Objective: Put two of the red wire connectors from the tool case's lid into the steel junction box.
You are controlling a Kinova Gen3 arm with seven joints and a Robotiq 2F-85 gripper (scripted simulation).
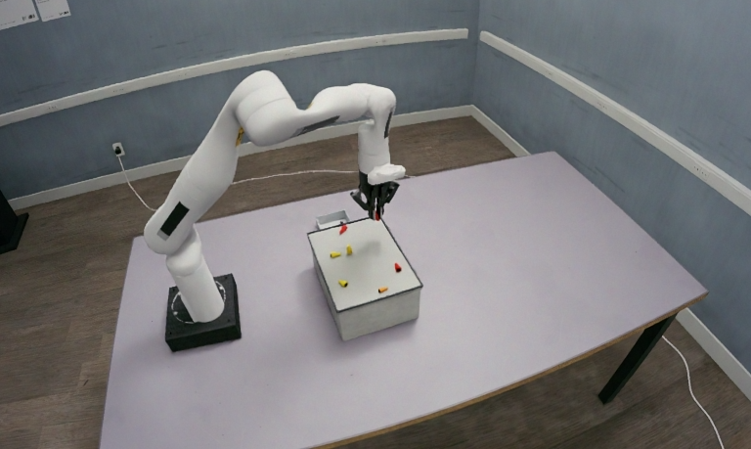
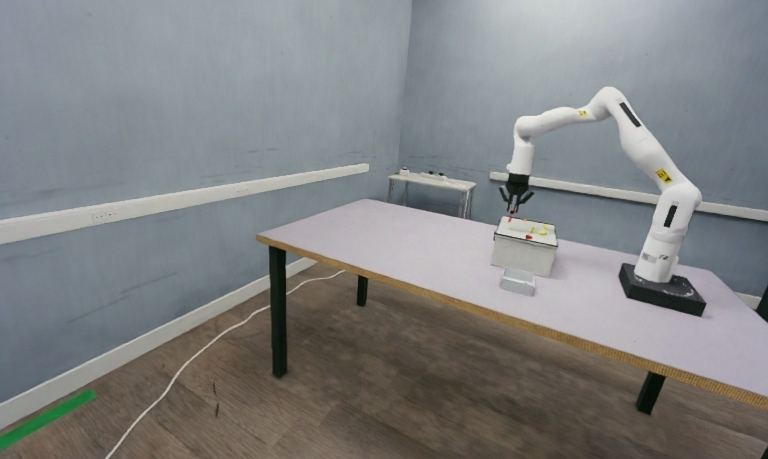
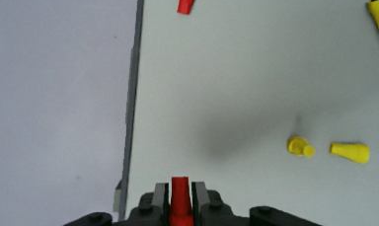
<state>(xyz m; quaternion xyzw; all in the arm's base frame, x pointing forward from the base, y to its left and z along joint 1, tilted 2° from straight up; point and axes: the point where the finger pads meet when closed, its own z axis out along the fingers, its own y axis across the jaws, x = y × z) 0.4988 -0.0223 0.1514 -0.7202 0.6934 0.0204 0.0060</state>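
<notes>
My gripper is now 70 mm past the grey tool case, 50 mm to the left of it and 120 mm above it. The rest, counted from my hand: orange connector: 70 mm behind, 180 mm to the right, 80 mm below.
</notes>
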